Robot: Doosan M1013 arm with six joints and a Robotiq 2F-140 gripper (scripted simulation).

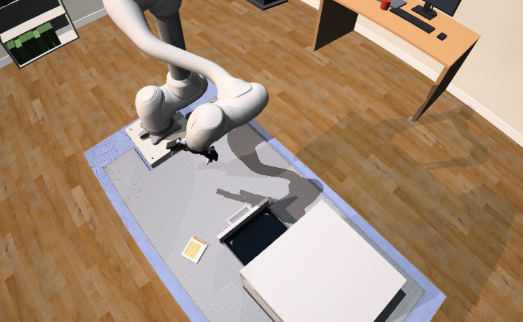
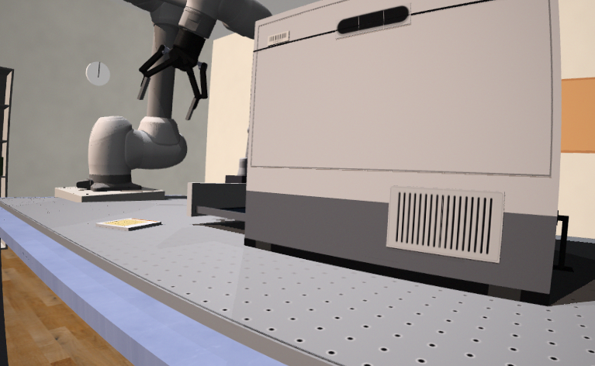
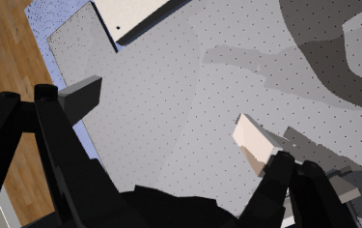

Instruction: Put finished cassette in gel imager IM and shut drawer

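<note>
My gripper is now 29 cm above the cassette FINISHED, 23 cm short of it and 18 cm to the left of it.
</note>
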